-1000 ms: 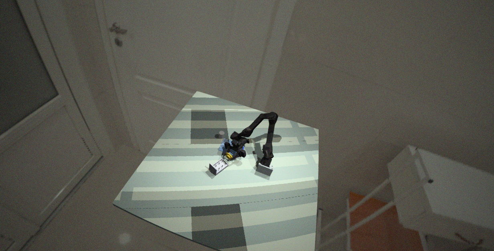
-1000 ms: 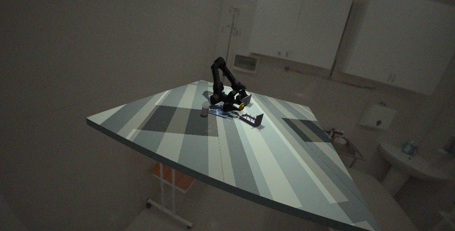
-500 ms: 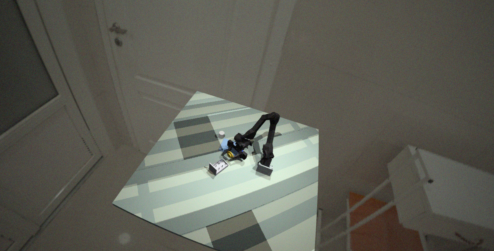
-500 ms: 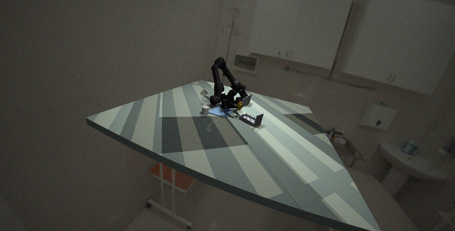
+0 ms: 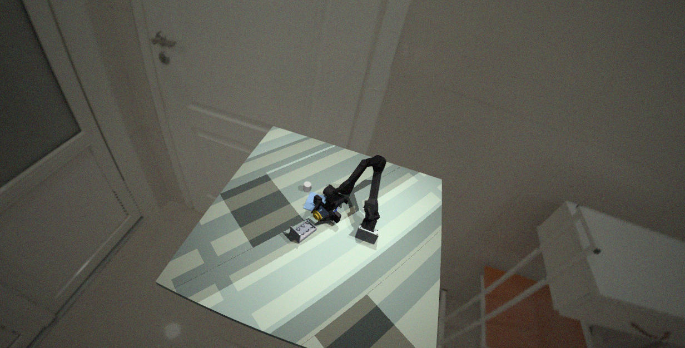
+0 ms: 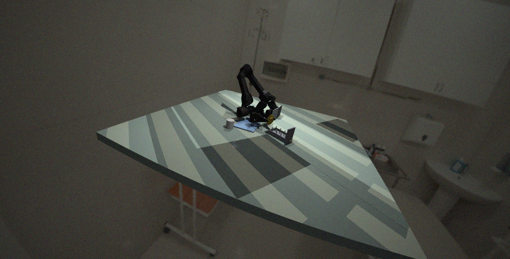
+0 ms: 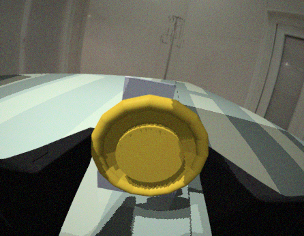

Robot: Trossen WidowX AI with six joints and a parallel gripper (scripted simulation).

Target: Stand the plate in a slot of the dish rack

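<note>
My gripper tip is 70 mm to the right of the dark dish rack, 40 mm short of it and 40 mm above it. The rest, counted from my gripper tip: yellow plate (10 mm to the right); blue spoon (130 mm to the right, 90 mm behind, 60 mm below); grey cup (220 mm to the right, 110 mm ahead, 40 mm below).
</note>
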